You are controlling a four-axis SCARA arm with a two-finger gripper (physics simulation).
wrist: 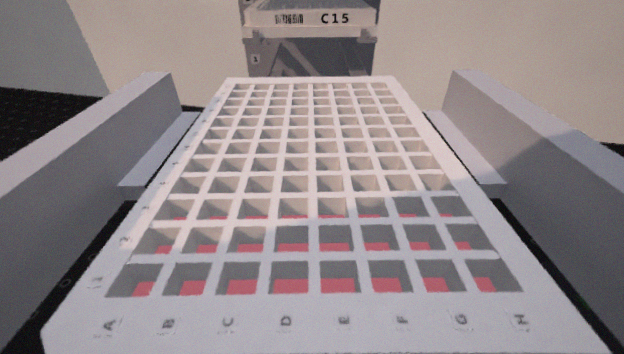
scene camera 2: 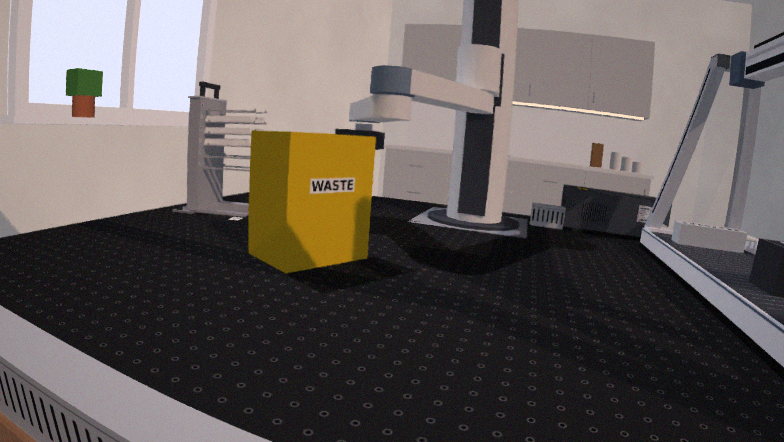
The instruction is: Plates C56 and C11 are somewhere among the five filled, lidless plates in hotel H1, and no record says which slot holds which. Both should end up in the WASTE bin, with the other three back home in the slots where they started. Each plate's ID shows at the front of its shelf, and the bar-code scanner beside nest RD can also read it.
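Where they show: gripper, between the fingertips: (wrist: 311, 98); arm's base, origin of its link: (scene camera 2: 473, 224).
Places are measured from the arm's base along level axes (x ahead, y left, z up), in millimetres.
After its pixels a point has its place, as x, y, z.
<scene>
My gripper (wrist: 311, 98) {266, -404, 173} is shut on a white, lidless well plate (wrist: 314, 255) {250, -338, 169}, taken as C56, with red liquid showing in its nearer wells. The plate looks level; its front ID does not show. Ahead in the wrist view, plate C15 (wrist: 310, 20) {288, -499, 186} sits on its shelf, and the slot below it is bare. Hotel H1 (scene camera 2: 206, 153) {345, -616, 154} holds several plates in scene camera 2; their IDs cannot be read there, so C11 cannot be picked out. The gripper's dark body shows behind the yellow WASTE bin (scene camera 2: 332, 219) {573, -146, 85}; its fingers are hidden.
The arm's column (scene camera 2: 477, 164) {77, 4, 168} stands behind and right of the bin. A small grey slotted block (scene camera 2: 547, 215) {-44, 201, 46} and a dark box (scene camera 2: 603, 211) {-34, 356, 80} stand farther right. A white-framed machine (scene camera 2: 689, 137) {100, 523, 300} is at the right edge. The bin hides part of the hotel's right side.
</scene>
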